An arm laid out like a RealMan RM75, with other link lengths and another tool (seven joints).
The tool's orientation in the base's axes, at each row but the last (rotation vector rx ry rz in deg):
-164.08, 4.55, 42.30
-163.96, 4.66, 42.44
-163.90, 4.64, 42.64
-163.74, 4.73, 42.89
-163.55, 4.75, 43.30
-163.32, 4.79, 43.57
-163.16, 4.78, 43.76
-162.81, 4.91, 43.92
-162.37, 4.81, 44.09
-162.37, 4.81, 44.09
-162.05, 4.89, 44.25
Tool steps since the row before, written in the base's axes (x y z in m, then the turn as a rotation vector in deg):
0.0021, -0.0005, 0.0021, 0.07, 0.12, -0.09
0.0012, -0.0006, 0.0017, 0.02, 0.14, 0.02
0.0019, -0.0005, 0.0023, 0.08, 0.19, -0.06
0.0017, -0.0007, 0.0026, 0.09, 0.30, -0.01
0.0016, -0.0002, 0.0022, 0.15, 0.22, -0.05
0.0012, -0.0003, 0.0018, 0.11, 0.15, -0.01
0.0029, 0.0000, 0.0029, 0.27, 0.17, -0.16
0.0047, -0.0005, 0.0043, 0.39, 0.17, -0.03
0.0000, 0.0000, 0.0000, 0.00, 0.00, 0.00
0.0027, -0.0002, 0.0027, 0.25, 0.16, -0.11
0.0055, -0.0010, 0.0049, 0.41, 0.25, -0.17
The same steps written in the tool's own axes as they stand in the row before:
0.0008, -0.0001, -0.0029, 0.10, -0.11, 0.07
0.0002, 0.0002, -0.0021, 0.01, -0.14, 0.00
0.0005, -0.0001, -0.0030, 0.10, -0.18, 0.05
0.0002, 0.0001, -0.0032, 0.08, -0.30, 0.02
0.0003, -0.0003, -0.0027, 0.15, -0.22, 0.01
0.0001, -0.0001, -0.0022, 0.10, -0.16, -0.02
0.0011, -0.0008, -0.0039, 0.31, -0.17, 0.04
0.0019, -0.0008, -0.0061, 0.35, -0.20, -0.13
0.0000, 0.0000, 0.0000, 0.00, 0.00, 0.00
0.0010, -0.0006, -0.0037, 0.27, -0.16, 0.00
0.0022, -0.0005, -0.0071, 0.44, -0.26, -0.01

